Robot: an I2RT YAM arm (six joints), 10 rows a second.
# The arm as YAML. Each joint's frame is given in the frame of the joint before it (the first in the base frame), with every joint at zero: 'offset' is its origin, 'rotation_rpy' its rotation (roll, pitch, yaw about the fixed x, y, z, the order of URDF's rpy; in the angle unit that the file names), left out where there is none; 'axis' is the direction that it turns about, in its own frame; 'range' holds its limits. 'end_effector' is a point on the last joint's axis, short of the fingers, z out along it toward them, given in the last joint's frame.
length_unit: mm
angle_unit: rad
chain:
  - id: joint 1
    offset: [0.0, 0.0, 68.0]
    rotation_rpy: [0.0, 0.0, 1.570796]
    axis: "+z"
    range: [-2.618, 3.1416]
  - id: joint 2
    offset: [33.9, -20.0, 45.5]
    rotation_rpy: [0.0, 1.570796, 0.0]
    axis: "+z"
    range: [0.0, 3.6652]
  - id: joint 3
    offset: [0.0, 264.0, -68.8]
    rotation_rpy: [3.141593, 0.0, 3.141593]
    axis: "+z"
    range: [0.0, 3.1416]
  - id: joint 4
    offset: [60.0, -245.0, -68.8]
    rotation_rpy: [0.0, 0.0, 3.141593]
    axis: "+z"
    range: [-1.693, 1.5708]
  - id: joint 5
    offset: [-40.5, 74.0, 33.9]
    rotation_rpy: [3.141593, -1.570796, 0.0]
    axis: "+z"
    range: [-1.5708, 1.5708]
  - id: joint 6
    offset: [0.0, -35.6, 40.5]
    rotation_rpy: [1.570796, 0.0, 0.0]
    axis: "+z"
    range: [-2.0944, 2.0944]
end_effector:
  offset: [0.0, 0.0, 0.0]
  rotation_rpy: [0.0, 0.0, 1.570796]
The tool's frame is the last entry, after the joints.
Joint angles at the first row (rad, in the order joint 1, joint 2, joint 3, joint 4, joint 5, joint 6):
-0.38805, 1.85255, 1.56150, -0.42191, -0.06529, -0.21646
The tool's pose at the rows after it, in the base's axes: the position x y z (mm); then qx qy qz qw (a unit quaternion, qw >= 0):
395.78, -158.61, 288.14, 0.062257, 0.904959, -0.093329, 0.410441
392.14, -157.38, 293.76, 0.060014, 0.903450, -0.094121, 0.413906
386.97, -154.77, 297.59, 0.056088, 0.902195, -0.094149, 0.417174
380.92, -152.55, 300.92, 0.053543, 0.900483, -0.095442, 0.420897
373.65, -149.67, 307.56, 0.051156, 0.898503, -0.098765, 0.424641
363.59, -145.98, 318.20, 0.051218, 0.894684, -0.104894, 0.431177
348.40, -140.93, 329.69, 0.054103, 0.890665, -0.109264, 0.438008
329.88, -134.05, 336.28, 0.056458, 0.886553, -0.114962, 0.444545
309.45, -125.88, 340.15, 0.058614, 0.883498, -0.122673, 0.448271
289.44, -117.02, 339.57, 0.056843, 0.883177, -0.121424, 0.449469
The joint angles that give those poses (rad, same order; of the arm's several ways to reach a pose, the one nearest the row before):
-0.38720, 1.84238, 1.56734, -0.42906, -0.07244, -0.21630
-0.38800, 1.82481, 1.56471, -0.43630, -0.07534, -0.22012
-0.38727, 1.80037, 1.54701, -0.43624, -0.07975, -0.22548
-0.38804, 1.77306, 1.52389, -0.43187, -0.08221, -0.23005
-0.38811, 1.74028, 1.50775, -0.43859, -0.08054, -0.23545
-0.38848, 1.69524, 1.49195, -0.45001, -0.07366, -0.23772
-0.39092, 1.63176, 1.46188, -0.46594, -0.06908, -0.23470
-0.39213, 1.55392, 1.40220, -0.46631, -0.06155, -0.23317
-0.39143, 1.46867, 1.33307, -0.46927, -0.04778, -0.23388
-0.39002, 1.38554, 1.25950, -0.47707, -0.05099, -0.23467

